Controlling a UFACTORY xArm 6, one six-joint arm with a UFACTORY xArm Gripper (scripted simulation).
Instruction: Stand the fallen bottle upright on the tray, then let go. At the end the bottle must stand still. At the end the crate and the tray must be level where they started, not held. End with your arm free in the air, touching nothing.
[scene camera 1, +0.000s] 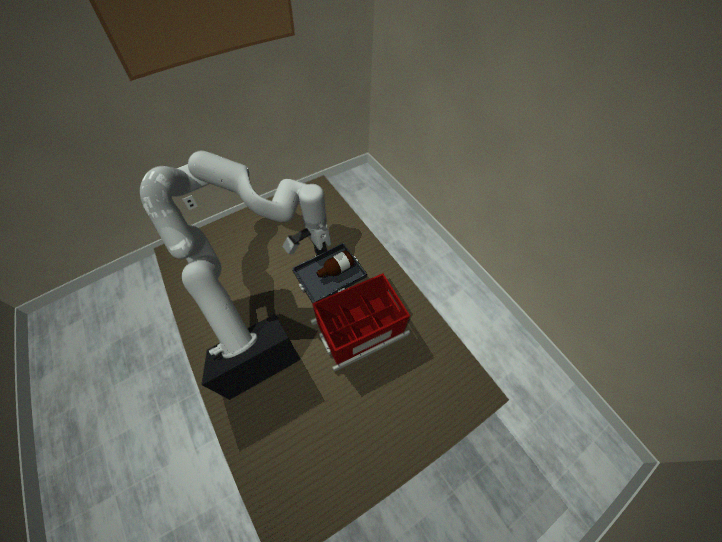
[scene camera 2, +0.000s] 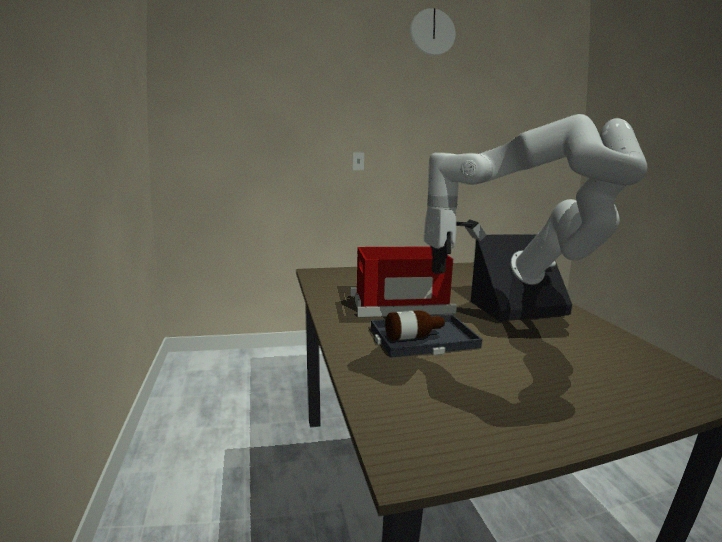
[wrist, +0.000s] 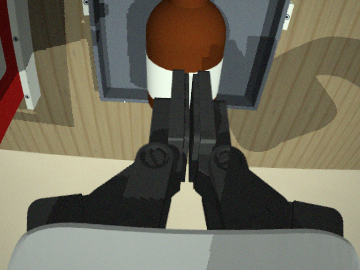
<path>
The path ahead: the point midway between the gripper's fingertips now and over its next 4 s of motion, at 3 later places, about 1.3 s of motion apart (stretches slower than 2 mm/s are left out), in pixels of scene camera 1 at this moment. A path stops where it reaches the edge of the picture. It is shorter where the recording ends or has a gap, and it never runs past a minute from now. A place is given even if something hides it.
My gripper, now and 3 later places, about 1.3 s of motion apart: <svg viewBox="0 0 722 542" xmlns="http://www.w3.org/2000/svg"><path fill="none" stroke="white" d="M319 252L320 255L322 268L323 269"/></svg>
</path>
